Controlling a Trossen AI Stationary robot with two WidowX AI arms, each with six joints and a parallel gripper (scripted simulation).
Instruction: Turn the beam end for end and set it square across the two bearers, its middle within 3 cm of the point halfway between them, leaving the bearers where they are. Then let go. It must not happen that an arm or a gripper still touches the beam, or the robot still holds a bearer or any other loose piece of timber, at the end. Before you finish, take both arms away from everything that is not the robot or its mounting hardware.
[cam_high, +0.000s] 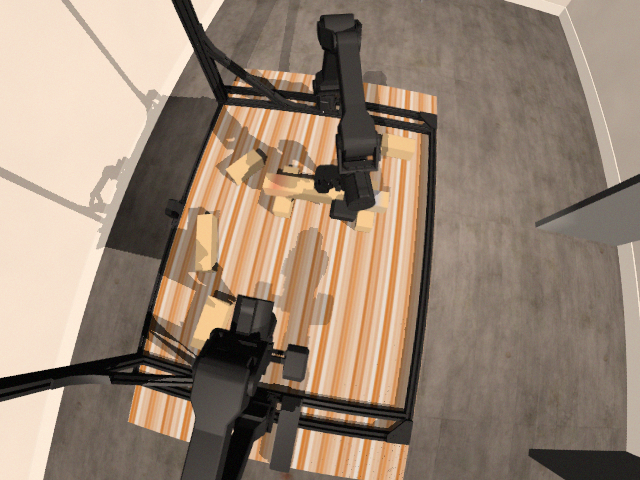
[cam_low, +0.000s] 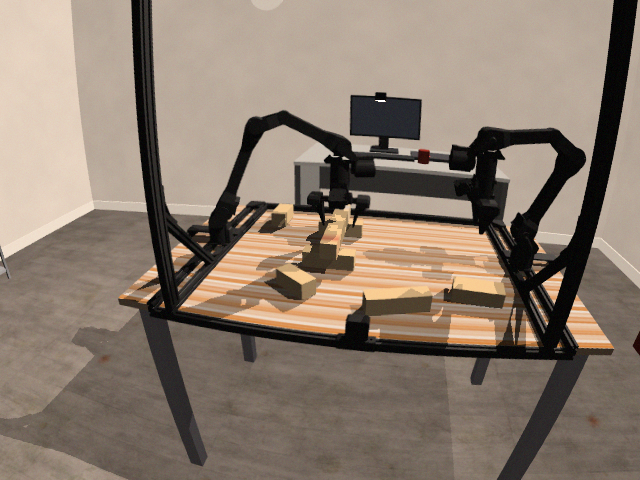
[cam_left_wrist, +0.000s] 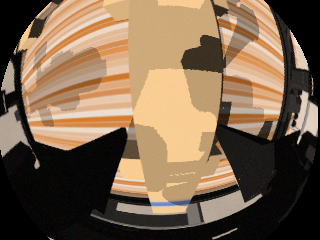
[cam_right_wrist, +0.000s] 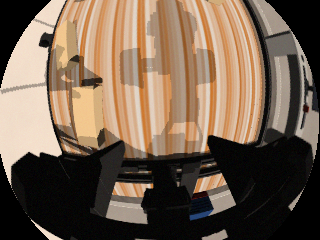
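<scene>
My left gripper is now 5 cm past the beam and 2 cm above it.
</scene>
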